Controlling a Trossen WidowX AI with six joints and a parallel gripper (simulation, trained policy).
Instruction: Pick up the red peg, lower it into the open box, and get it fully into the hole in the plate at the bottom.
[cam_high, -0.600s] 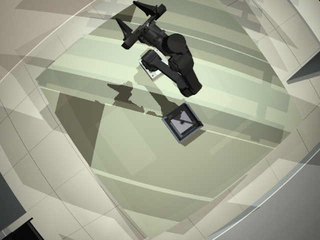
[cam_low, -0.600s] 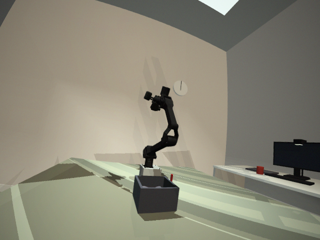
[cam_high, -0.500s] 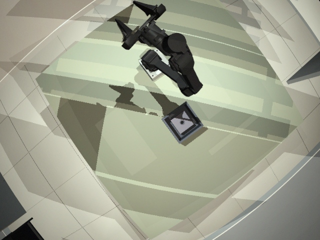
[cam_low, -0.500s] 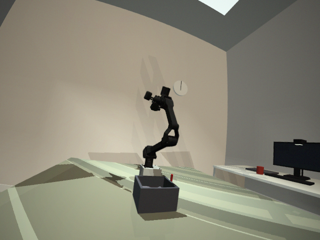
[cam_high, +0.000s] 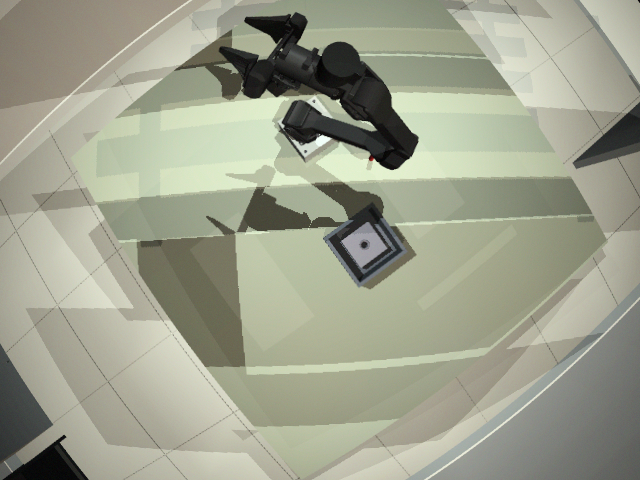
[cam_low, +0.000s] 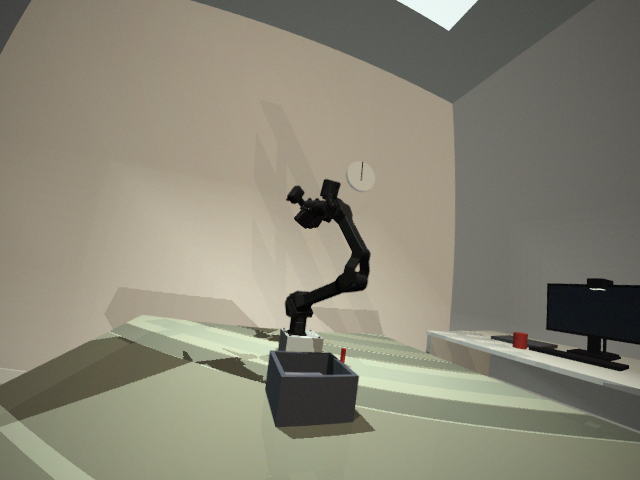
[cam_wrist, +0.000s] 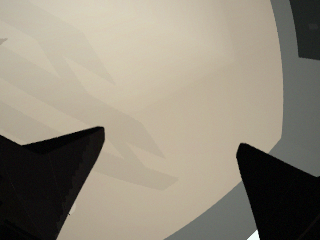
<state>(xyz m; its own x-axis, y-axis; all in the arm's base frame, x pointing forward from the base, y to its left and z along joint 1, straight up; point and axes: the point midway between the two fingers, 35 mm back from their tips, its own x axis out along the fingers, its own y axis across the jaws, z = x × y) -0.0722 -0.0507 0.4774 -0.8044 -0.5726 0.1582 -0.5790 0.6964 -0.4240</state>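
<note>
Right now my gripper tip is 530 mm above the red peg, 240 mm short of it and 200 mm to the right of it. Round my gripper tip: plate: 520 mm below, 440 mm ahead, 60 mm to the left; then dark box: 540 mm below, 440 mm ahead, 60 mm to the left.
</note>
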